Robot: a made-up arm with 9 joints. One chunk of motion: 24 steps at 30 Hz.
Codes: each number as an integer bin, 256 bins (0 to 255) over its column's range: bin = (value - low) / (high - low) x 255, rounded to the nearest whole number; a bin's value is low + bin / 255 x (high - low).
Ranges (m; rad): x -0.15..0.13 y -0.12..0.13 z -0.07..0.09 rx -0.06..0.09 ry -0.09..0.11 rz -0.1..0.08
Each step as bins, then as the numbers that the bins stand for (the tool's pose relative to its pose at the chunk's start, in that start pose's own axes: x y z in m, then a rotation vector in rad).
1 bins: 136 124 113 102 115 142
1 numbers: -0.0007 0.0016 0.0009 0.0000 0.0002 0.0002
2 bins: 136 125 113 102 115 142
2 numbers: -0.0007 0.0025 0.0009 0.0000 0.0002 0.0002
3 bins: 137 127 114 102 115 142
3 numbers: 0.0004 0.0045 0.0015 0.0000 0.0002 0.0002
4 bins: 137 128 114 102 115 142
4 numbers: 0.0004 0.0055 0.0015 0.0000 0.0002 0.0002
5 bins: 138 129 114 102 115 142
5 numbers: 0.0015 0.0065 0.0015 0.0000 0.0002 0.0002
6 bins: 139 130 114 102 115 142
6 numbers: 0.0026 0.0075 0.0015 0.0000 0.0002 0.0002
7 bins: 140 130 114 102 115 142
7 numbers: 0.0037 0.0075 0.0015 0.0000 0.0002 0.0002
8 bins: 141 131 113 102 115 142
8 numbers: 0.0048 0.0084 0.0009 0.0000 0.0002 0.0002
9 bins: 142 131 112 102 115 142
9 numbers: 0.0059 0.0084 0.0003 0.0000 0.0002 0.0002
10 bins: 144 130 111 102 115 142
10 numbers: 0.0081 0.0075 -0.0004 0.0000 0.0002 0.0002
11 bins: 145 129 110 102 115 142
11 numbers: 0.0092 0.0065 -0.0010 0.0000 0.0002 0.0002
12 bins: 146 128 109 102 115 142
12 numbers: 0.0103 0.0055 -0.0016 0.0000 0.0002 0.0002
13 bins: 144 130 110 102 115 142
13 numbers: 0.0081 0.0075 -0.0010 0.0000 0.0002 0.0002
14 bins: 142 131 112 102 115 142
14 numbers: 0.0059 0.0084 0.0003 0.0000 0.0002 0.0002
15 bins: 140 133 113 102 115 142
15 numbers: 0.0037 0.0104 0.0009 0.0000 0.0002 0.0002
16 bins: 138 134 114 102 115 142
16 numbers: 0.0015 0.0114 0.0015 0.0000 0.0002 0.0002
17 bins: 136 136 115 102 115 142
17 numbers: -0.0007 0.0133 0.0022 0.0000 0.0002 0.0002
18 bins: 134 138 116 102 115 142
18 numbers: -0.0029 0.0153 0.0028 0.0000 0.0002 0.0002
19 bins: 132 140 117 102 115 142
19 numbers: -0.0051 0.0173 0.0034 0.0000 0.0002 0.0002
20 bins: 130 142 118 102 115 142
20 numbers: -0.0073 0.0192 0.0040 0.0000 0.0002 0.0002
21 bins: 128 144 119 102 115 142
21 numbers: -0.0095 0.0212 0.0047 0.0000 0.0002 0.0002
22 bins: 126 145 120 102 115 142
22 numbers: -0.0116 0.0222 0.0053 0.0000 0.0002 0.0002
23 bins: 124 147 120 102 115 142
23 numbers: -0.0138 0.0241 0.0053 0.0000 0.0002 0.0002
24 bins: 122 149 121 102 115 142
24 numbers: -0.0160 0.0261 0.0059 0.0000 0.0002 0.0002
